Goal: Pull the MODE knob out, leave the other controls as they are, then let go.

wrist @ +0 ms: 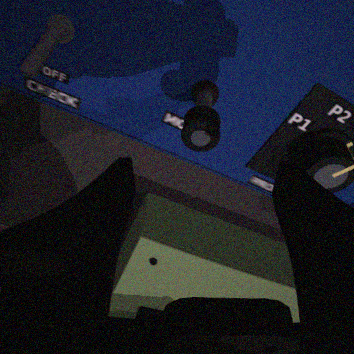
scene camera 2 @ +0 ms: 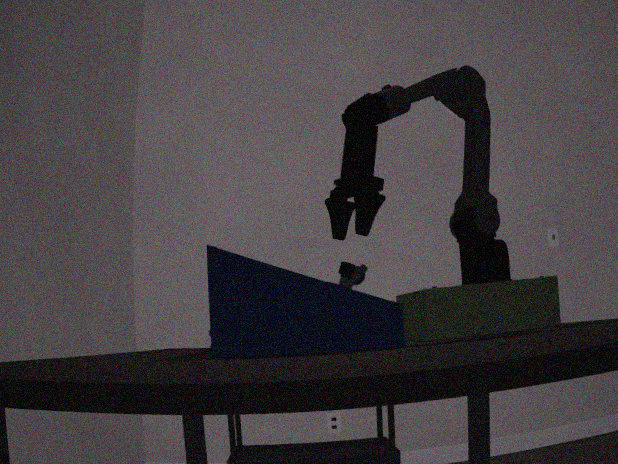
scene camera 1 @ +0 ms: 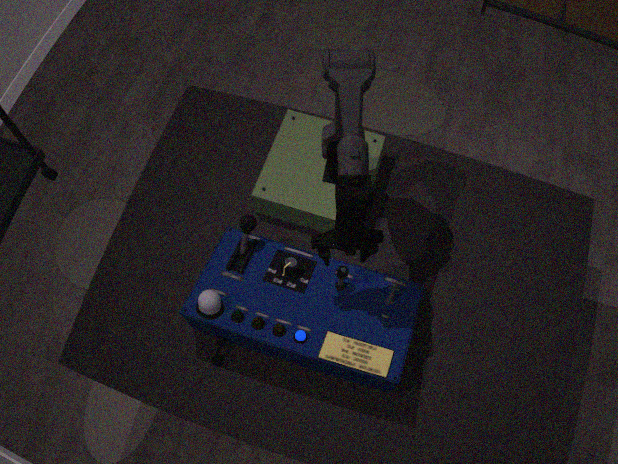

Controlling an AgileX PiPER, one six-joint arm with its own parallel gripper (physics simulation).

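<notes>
The MODE knob (scene camera 1: pixel 342 272) (wrist: pixel 200 131) has a black cap with a grey centre. It stands out from the blue control panel (scene camera 1: pixel 320 305) (scene camera 2: pixel 300 320) (wrist: pixel 280 55), with a gap between the cap and its round base. Its label is partly hidden by the cap in the wrist view. My gripper (scene camera 1: pixel 345 260) (scene camera 2: pixel 351 236) (wrist: pixel 204 175) is open, with its fingertips wide apart. It hangs above the panel near its edge on the arm's side, clear of the knob, with nothing between the fingers.
On the panel are a CHECK lever (scene camera 1: pixel 393 292) (wrist: pixel 61 29) by OFF, a rotary dial (scene camera 1: pixel 290 263) (wrist: pixel 331 176), a ball-topped lever (scene camera 1: pixel 248 223), a white dome (scene camera 1: pixel 209 302), several small round lamps or buttons and one lit blue lamp (scene camera 1: pixel 300 335). A green base block (scene camera 1: pixel 295 170) (scene camera 2: pixel 480 310) (wrist: pixel 200 275) stands behind.
</notes>
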